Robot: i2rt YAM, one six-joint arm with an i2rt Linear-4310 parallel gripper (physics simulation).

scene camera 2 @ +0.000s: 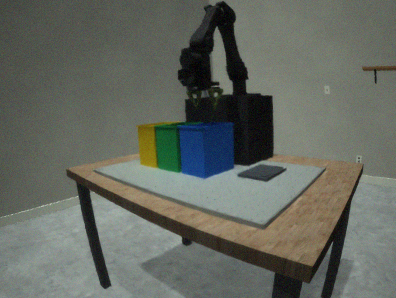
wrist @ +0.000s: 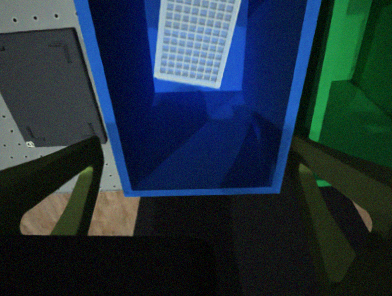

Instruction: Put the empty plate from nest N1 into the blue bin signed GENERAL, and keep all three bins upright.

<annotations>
green bin: scene camera 2 167, 136; wrist 338, 107
blue bin: scene camera 2 207, 149; wrist 168, 139
yellow bin: scene camera 2 146, 133; not seen in the wrist view (out of frame)
</annotations>
